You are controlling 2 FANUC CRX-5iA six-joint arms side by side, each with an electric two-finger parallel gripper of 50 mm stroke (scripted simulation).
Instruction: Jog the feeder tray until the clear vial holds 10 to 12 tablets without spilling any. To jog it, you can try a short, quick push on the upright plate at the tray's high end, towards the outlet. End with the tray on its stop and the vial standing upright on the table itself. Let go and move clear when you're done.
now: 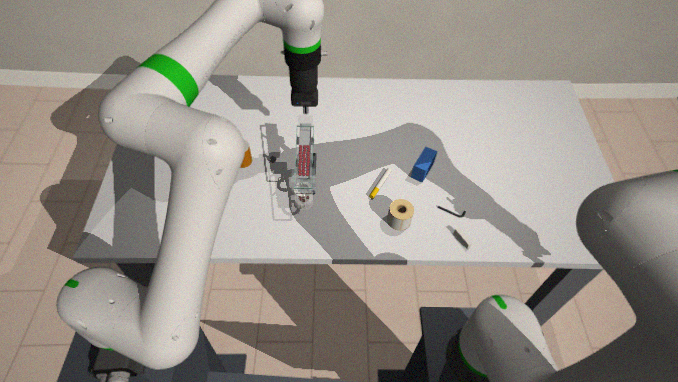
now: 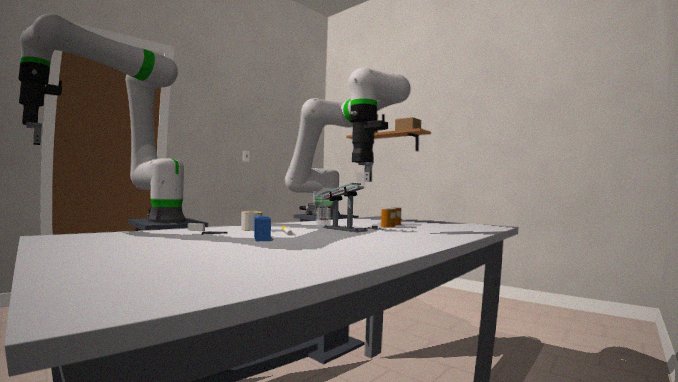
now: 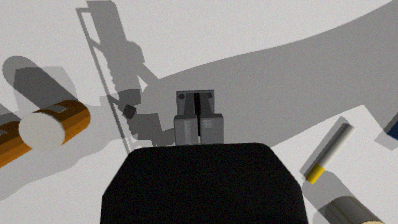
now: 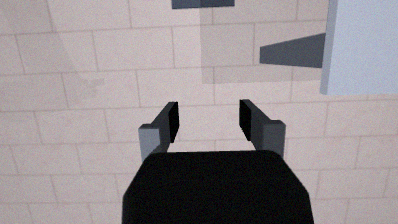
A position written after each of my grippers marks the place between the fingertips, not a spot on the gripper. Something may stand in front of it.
I see my left gripper (image 2: 368,181), my right gripper (image 2: 36,144) and a yellow-tipped marker (image 3: 348,130).
My left gripper is seen too in image 1 (image 1: 305,111) and in image 3 (image 3: 197,106). My right gripper also shows in image 4 (image 4: 208,113). Image 4 does not show the yellow-tipped marker: it is out of frame.
